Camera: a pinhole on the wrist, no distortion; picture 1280 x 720 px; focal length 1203.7 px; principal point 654.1 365.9 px. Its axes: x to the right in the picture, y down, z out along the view. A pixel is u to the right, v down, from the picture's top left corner.
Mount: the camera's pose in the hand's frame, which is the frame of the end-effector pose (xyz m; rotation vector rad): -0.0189 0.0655 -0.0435 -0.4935 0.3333 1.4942
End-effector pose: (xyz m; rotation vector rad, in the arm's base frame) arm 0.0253 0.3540 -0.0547 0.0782 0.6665 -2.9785
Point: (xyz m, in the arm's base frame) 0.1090 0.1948 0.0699
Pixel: 165 577
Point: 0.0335 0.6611 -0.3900
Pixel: behind the camera
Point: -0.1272 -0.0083 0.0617
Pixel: outside the picture
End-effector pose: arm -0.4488 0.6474 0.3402 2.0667 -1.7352 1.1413
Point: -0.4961 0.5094 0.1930
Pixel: 368 106
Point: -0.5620 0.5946 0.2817
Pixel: 1017 38
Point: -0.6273 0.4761 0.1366
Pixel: 968 238
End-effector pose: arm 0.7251 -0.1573 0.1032 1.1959 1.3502 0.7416
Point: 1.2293 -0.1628 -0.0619
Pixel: outside the picture
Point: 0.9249 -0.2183 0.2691
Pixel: 590 555
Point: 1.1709 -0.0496 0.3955
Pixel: 884 58
